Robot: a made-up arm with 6 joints.
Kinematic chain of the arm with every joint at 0, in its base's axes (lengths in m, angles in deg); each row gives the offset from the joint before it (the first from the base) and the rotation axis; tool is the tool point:
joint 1: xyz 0 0 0.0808 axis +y
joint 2: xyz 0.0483 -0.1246 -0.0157 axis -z
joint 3: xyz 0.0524 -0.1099 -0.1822 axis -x
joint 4: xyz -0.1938 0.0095 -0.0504 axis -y
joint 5: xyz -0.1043 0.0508 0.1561 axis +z
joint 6: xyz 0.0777 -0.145 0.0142 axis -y
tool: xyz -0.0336 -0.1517 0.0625
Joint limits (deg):
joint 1: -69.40..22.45
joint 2: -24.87..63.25
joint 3: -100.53..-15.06
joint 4: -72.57..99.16
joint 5: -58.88..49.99
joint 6: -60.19..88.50
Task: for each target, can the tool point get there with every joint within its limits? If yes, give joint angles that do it. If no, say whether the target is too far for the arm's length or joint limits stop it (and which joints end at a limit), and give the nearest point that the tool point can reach.
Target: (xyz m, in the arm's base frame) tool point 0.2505 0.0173 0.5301
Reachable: no: joint limits stop it (at a limit: joint 1, joint 2, joint 3, joint 5, joint 6) | nearest point 0.2894 -0.0973 0.2006 | short by 0.351 m
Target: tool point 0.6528 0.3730 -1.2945
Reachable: no: too far | nearest point 0.2885 0.0996 -0.5271 | short by 0.892 m
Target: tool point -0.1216 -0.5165 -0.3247
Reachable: yes | joints -33.27 -10.07 -66.87 -5.32 -46.21 48.19
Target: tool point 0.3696 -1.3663 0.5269
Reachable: no: too far | nearest point 0.2353 -0.6208 0.1523 | short by 0.845 m
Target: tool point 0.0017 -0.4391 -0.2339
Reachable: yes | joints -55.75 20.47 -32.38 -13.51 -0.28 29.14
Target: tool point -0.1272 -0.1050 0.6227
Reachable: no: joint limits stop it (at a limit: joint 1, joint 2, joint 3, joint 5) | nearest point -0.2367 -0.1168 0.3056 | short by 0.336 m
